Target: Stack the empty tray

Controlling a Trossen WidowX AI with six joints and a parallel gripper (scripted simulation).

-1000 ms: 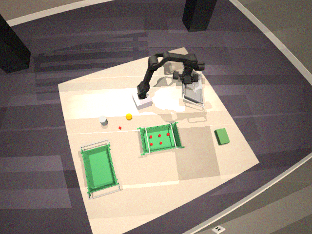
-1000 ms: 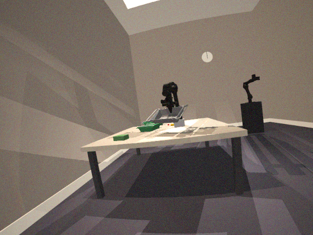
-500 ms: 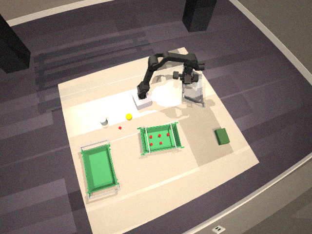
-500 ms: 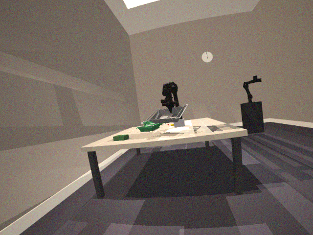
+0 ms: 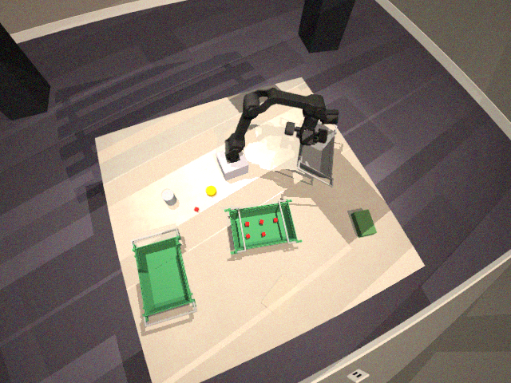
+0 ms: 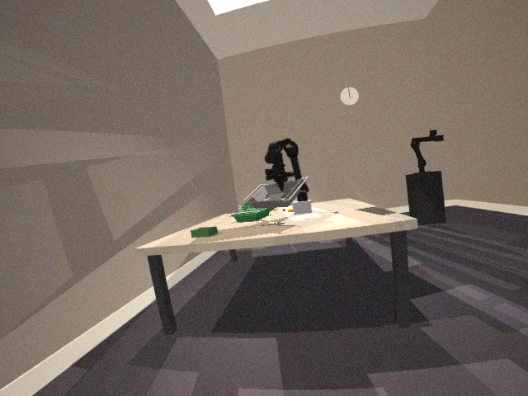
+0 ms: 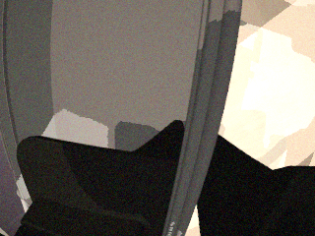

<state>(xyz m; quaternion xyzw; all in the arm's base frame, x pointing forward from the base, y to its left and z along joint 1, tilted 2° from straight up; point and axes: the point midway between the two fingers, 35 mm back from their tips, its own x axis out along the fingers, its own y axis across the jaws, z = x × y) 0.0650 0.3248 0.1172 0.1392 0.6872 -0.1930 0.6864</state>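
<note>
Right now my gripper tip is 80 mm to the right of the grey tray, 40 mm short of it and 10 mm above it. From my gripper tip the other things lie so: red cube: 540 mm to the right, 170 mm below, 130 mm ahead; then green block: 410 mm ahead, 210 mm to the left, 160 mm below; then yellow disc: 460 mm to the right, 170 mm below, 60 mm ahead.
</note>
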